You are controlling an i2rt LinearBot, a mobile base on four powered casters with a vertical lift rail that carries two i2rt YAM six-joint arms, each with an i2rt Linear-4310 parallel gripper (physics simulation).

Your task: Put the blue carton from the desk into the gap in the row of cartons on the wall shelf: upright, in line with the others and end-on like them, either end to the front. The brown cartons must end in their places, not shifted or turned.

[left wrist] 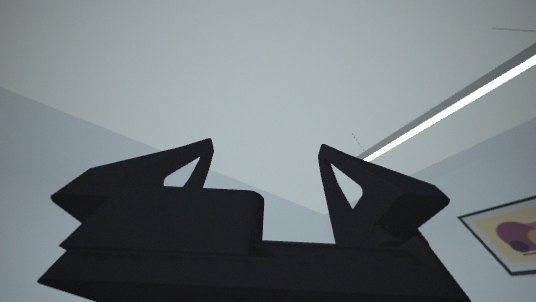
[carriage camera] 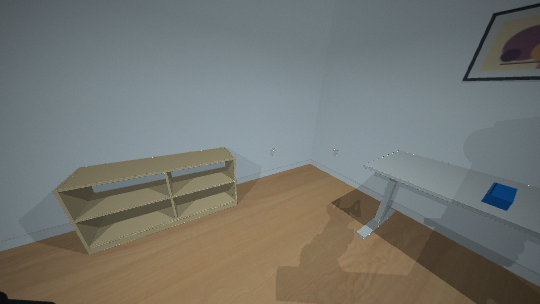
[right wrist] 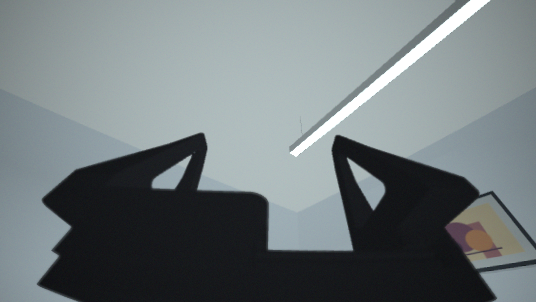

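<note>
The blue carton (carriage camera: 501, 195) lies on the white desk (carriage camera: 430, 174) at the right of the carriage view. The wall shelf and its brown cartons do not show in these views. My left gripper (left wrist: 266, 147) is open, with its fingers wide apart and nothing between them; it points up at the ceiling. My right gripper (right wrist: 269, 141) is open and empty too, and also points up at the ceiling. Both grippers are far from the carton. A small dark part at the bottom left corner of the carriage view is too little to tell what it is.
A low beige shelf unit (carriage camera: 170, 195) stands on the wooden floor (carriage camera: 240, 250) against the wall at the left. The desk's leg (carriage camera: 386, 202) and foot reach the floor at the right. A framed picture (carriage camera: 515, 45) (left wrist: 505, 235) (right wrist: 492, 240) hangs on the wall. A ceiling light (left wrist: 450, 110) (right wrist: 390, 80) shows overhead.
</note>
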